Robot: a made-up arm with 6 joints.
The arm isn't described. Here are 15 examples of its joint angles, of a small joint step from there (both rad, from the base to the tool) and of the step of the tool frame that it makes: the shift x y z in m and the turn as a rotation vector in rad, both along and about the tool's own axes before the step.
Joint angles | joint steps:
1: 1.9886 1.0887 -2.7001 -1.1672 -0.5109 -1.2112 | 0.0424 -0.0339 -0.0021 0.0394 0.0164 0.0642
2: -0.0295 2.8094 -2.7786 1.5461 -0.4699 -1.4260 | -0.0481 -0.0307 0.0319 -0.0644 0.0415 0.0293
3: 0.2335 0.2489 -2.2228 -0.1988 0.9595 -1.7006 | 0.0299 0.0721 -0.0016 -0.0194 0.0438 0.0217
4: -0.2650 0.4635 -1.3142 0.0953 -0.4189 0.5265 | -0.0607 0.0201 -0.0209 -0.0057 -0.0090 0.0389
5: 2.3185 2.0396 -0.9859 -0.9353 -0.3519 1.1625 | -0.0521 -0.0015 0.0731 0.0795 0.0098 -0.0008
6: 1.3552 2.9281 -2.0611 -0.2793 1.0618 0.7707 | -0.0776 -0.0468 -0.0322 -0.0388 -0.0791 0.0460
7: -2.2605 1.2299 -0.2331 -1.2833 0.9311 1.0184 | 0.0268 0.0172 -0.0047 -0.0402 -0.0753 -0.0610
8: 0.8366 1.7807 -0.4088 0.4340 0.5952 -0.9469 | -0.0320 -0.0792 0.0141 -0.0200 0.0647 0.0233
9: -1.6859 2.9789 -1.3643 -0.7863 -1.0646 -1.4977 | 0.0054 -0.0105 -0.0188 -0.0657 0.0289 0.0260
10: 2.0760 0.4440 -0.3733 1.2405 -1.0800 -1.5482 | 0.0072 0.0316 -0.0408 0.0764 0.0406 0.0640
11: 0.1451 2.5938 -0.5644 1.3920 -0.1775 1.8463 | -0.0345 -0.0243 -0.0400 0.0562 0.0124 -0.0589
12: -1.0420 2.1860 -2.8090 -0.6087 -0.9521 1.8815 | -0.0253 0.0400 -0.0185 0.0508 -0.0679 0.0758
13: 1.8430 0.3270 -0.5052 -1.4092 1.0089 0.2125 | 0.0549 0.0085 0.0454 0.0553 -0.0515 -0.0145
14: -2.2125 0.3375 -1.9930 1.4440 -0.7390 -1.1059 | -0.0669 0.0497 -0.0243 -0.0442 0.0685 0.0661
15: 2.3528 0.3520 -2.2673 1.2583 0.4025 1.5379 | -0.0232 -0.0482 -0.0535 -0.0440 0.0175 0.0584
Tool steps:
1: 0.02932 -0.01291 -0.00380 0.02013 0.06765 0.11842
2: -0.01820 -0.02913 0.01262 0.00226 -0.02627 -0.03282
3: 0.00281 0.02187 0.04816 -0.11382 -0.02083 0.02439
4: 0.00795 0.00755 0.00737 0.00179 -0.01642 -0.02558
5: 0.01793 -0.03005 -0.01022 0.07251 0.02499 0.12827
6: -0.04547 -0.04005 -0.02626 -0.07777 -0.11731 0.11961
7: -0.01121 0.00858 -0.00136 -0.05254 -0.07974 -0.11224
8: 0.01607 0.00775 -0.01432 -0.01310 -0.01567 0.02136
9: -0.00104 -0.00730 0.00407 -0.01301 -0.05019 -0.02775
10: -0.00672 0.00862 0.00730 -0.04142 0.06383 0.11091
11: 0.01644 0.00877 -0.00694 0.02565 0.04430 0.03967
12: -0.00426 -0.01206 -0.01997 -0.04758 -0.01587 0.09123
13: -0.00317 0.02148 0.00715 -0.10892 -0.07307 -0.02906
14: 0.03004 0.03166 -0.00902 -0.09817 -0.00751 -0.03322
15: 0.05217 -0.00302 -0.01609 -0.00598 0.06547 -0.04058
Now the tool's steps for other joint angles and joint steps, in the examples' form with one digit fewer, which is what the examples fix.
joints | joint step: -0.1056 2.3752 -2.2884 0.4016 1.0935 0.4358 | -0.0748 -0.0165 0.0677 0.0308 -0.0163 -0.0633
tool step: -0.0199 -0.0427 -0.0108 0.0117 -0.0048 0.0308
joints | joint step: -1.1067 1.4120 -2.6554 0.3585 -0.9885 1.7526 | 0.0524 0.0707 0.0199 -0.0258 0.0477 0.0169
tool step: -0.0258 -0.0440 -0.0405 0.1298 -0.0553 0.0170
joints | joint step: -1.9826 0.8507 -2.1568 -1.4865 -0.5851 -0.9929 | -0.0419 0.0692 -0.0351 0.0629 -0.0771 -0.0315
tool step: -0.0269 0.0190 0.0187 0.0476 -0.0466 0.0054
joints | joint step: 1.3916 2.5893 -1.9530 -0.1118 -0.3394 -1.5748 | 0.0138 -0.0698 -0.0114 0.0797 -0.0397 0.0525
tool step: -0.0019 -0.0573 -0.0134 0.1220 0.0172 0.1229
